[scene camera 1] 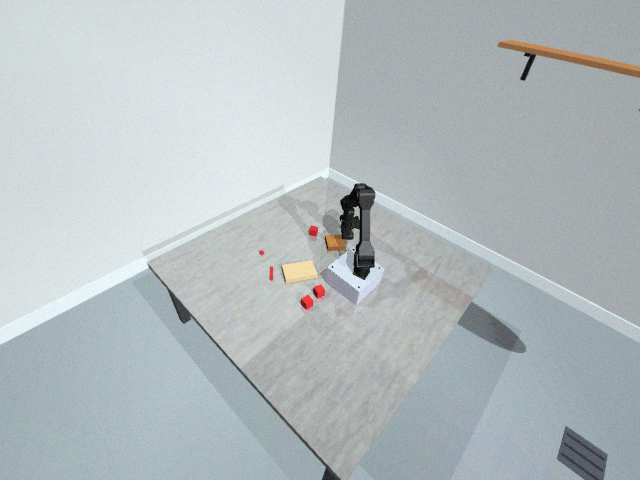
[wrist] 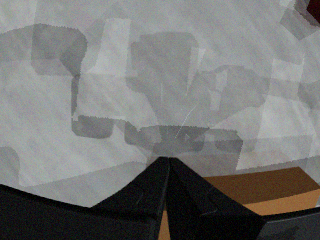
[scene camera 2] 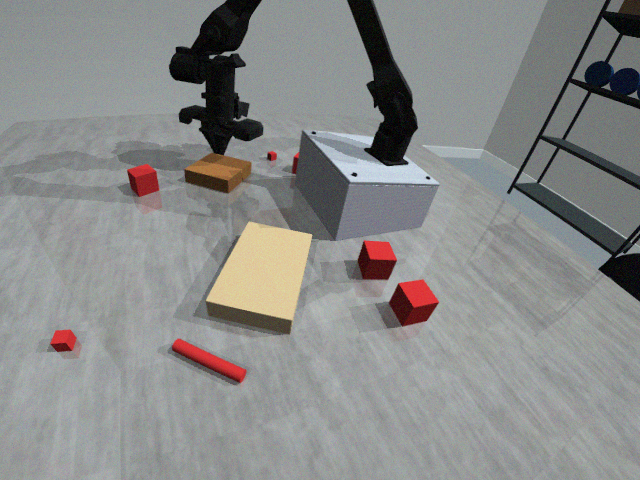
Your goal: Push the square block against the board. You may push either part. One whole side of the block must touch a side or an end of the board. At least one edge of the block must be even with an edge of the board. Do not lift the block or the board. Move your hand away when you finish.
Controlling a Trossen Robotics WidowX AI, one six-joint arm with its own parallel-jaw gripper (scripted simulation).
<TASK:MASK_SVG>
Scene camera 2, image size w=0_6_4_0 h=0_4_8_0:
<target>gripper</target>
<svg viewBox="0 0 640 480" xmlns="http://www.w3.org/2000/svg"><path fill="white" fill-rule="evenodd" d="M178 115L179 122L187 125L193 119L201 121L199 132L203 133L213 152L223 156L232 136L238 140L251 141L263 135L262 122L250 118L239 122L233 120L233 118L239 120L242 116L247 117L249 103L239 100L235 88L233 90L220 91L205 87L206 92L201 93L201 97L206 99L206 106L189 106L181 109Z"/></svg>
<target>square block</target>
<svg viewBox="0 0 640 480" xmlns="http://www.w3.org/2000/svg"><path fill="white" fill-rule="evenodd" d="M184 169L186 182L219 192L230 193L233 188L251 175L251 162L211 153Z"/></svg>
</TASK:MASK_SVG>
